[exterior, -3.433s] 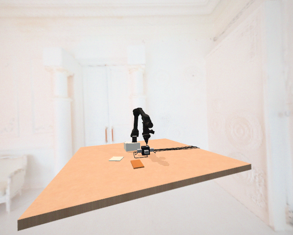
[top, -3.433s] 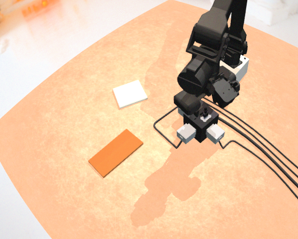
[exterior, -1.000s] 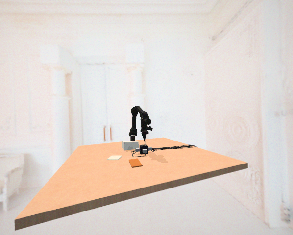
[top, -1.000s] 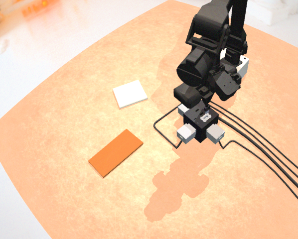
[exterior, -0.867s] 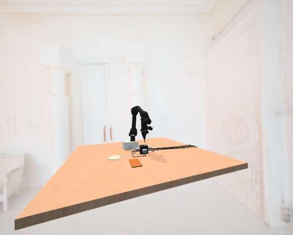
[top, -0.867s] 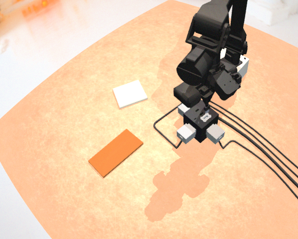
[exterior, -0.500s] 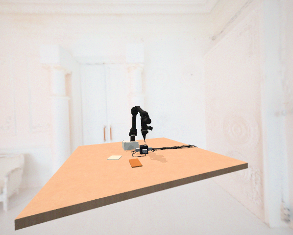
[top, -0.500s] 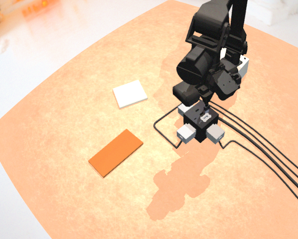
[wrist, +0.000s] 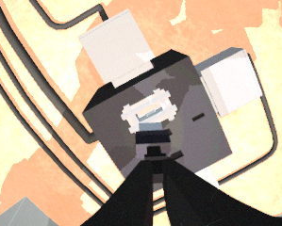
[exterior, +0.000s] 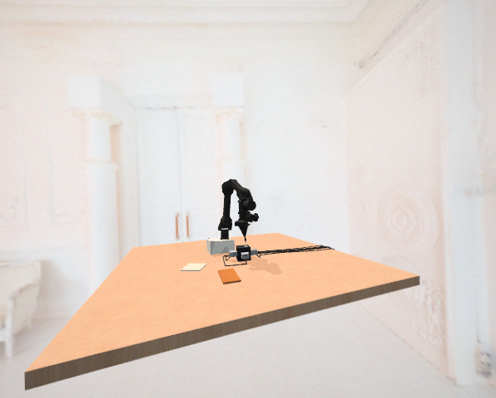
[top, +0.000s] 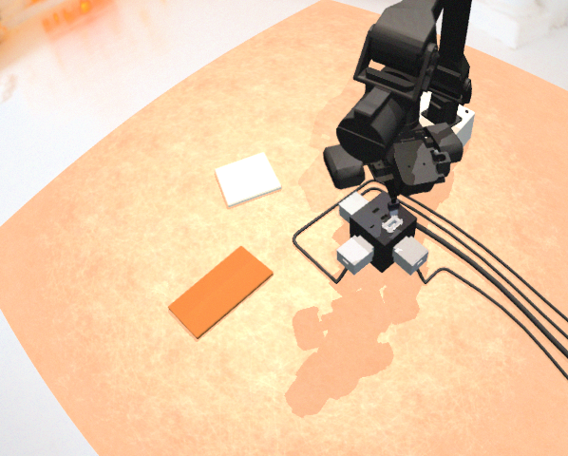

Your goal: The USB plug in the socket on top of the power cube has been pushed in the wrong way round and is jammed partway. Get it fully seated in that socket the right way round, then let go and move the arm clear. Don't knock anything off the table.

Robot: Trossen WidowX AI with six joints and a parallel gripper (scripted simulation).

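The USB plug is 2 cm below my gripper tip. Round my gripper tip: USB socket: 7 cm below; then orange pad: 25 cm ahead, 13 cm below, 12 cm to the right; then white pad: 29 cm to the right, 13 cm below, 7 cm ahead.
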